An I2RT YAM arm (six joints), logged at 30 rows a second.
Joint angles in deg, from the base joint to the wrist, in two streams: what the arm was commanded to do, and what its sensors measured. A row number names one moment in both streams.
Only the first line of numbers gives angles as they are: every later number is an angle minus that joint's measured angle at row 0.
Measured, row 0:
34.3 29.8 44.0 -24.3 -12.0 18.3
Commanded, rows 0 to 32:
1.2 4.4 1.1 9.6 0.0 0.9
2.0 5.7 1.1 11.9 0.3 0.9
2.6 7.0 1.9 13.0 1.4 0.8
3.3 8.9 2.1 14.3 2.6 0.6
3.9 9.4 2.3 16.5 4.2 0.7
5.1 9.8 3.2 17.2 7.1 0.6
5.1 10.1 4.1 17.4 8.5 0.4
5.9 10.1 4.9 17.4 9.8 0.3
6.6 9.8 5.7 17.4 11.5 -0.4
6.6 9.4 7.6 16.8 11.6 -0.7
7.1 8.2 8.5 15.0 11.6 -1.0
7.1 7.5 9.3 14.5 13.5 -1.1
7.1 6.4 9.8 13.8 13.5 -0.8
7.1 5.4 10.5 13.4 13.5 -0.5
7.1 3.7 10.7 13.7 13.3 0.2
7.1 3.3 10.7 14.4 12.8 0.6
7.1 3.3 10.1 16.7 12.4 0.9
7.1 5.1 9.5 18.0 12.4 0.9
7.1 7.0 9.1 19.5 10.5 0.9
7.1 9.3 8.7 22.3 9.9 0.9
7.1 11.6 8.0 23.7 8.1 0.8
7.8 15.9 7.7 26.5 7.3 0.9
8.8 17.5 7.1 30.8 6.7 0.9
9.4 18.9 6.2 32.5 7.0 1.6
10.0 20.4 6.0 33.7 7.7 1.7
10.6 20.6 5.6 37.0 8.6 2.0
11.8 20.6 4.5 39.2 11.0 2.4
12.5 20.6 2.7 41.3 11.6 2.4
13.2 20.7 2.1 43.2 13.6 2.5
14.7 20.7 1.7 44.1 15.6 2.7
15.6 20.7 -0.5 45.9 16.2 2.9
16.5 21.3 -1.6 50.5 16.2 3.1
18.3 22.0 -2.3 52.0 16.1 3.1
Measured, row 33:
15.1 22.2 -1.1 36.6 12.9 2.2
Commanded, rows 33 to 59:
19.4 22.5 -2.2 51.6 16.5 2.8
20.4 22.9 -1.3 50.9 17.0 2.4
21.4 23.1 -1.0 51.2 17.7 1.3
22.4 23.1 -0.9 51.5 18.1 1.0
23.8 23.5 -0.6 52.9 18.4 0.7
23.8 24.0 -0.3 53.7 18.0 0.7
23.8 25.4 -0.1 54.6 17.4 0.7
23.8 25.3 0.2 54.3 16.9 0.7
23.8 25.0 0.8 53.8 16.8 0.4
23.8 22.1 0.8 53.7 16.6 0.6
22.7 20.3 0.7 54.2 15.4 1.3
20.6 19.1 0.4 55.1 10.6 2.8
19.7 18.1 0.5 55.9 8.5 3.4
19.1 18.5 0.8 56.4 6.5 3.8
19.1 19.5 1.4 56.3 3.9 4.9
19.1 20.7 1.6 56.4 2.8 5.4
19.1 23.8 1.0 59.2 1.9 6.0
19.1 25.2 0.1 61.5 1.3 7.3
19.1 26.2 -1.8 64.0 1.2 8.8
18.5 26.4 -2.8 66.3 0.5 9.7
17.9 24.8 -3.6 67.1 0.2 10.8
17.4 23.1 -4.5 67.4 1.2 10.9
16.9 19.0 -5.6 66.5 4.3 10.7
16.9 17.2 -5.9 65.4 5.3 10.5
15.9 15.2 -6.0 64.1 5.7 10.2
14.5 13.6 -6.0 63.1 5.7 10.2
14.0 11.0 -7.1 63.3 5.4 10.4
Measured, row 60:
15.8 17.2 -7.4 57.5 4.6 9.0
